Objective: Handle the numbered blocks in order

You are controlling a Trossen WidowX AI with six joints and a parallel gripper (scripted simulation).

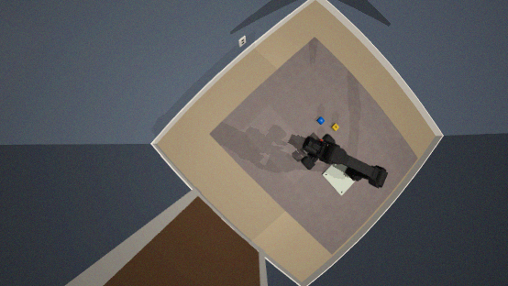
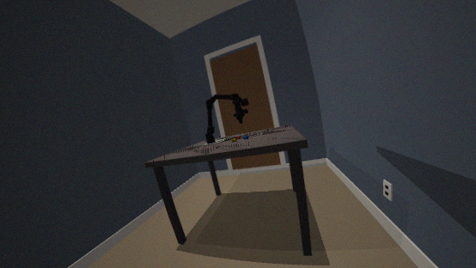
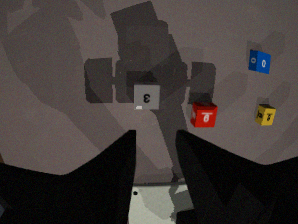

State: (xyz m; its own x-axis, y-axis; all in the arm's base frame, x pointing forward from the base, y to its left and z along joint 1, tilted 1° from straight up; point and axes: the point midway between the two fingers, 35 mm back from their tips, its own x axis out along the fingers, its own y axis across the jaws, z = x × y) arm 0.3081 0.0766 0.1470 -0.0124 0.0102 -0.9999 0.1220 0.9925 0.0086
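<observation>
My gripper tip is now 50 mm past the yellow block, 220 mm to the left of it and 110 mm above it. The rest, counted from my gripper tip: red block: 40 mm behind, 80 mm to the right, 110 mm below; white block: 110 mm below; blue block: 40 mm ahead, 190 mm to the right, 110 mm below.
</observation>
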